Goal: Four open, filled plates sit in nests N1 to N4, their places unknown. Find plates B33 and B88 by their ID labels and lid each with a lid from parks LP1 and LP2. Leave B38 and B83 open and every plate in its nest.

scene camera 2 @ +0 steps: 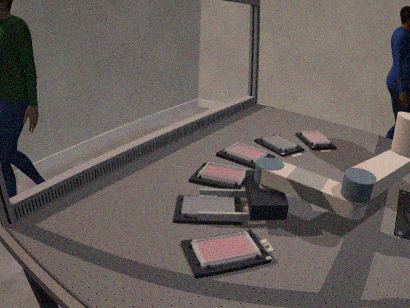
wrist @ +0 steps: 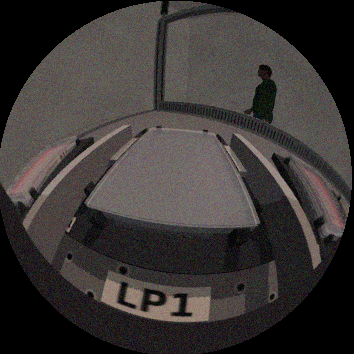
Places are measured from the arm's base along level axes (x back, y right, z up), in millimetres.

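Pixels of known places: gripper, between the fingertips: (scene camera 2: 198, 203) (wrist: 180, 134).
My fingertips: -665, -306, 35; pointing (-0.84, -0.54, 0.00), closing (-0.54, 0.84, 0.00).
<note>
For each thing: its middle in the pictures, then the offset to it from my fingertips, as dx, dy, dz. "spot": a spot on its surface instead.
- park LP1, middle of its body: (wrist: 177, 156) (scene camera 2: 208, 208) +21, +13, -12
- LP1 label, a spot on its surface: (wrist: 156, 298) spot: +101, +64, -20
- second grey lid, middle of its body: (scene camera 2: 279, 142) -6, +533, -8
- nearest plate, middle of its body: (wrist: 38, 164) (scene camera 2: 226, 248) +148, -115, -3
- farthest plate, middle of its body: (scene camera 2: 316, 137) +104, +680, -3
My gripper (scene camera 2: 202, 204) (wrist: 180, 134) is low at park LP1 (scene camera 2: 177, 214) (wrist: 165, 250), its pads against both long sides of the grey lid (scene camera 2: 214, 205) (wrist: 175, 177), which sits level within the park's outline. The LP1 label (wrist: 156, 298) is readable. A second grey lid (scene camera 2: 280, 143) lies in the other park, farther back. Open pink-filled plates stand in dark nests: the nearest plate (scene camera 2: 226, 247) (wrist: 42, 167), one just behind the gripper (scene camera 2: 222, 174) (wrist: 317, 195), another plate (scene camera 2: 245, 151) and the farthest plate (scene camera 2: 315, 137). Their ID labels are not readable.
The black gripper body (scene camera 2: 267, 202) and pale arm (scene camera 2: 310, 182) reach in from the right. The neighbouring plates stand close outside both fingers. A slotted rail (scene camera 2: 135, 150) (wrist: 240, 120) runs along the table edge. People (scene camera 2: 17, 80) (scene camera 2: 400, 65) (wrist: 264, 95) stand beyond the table.
</note>
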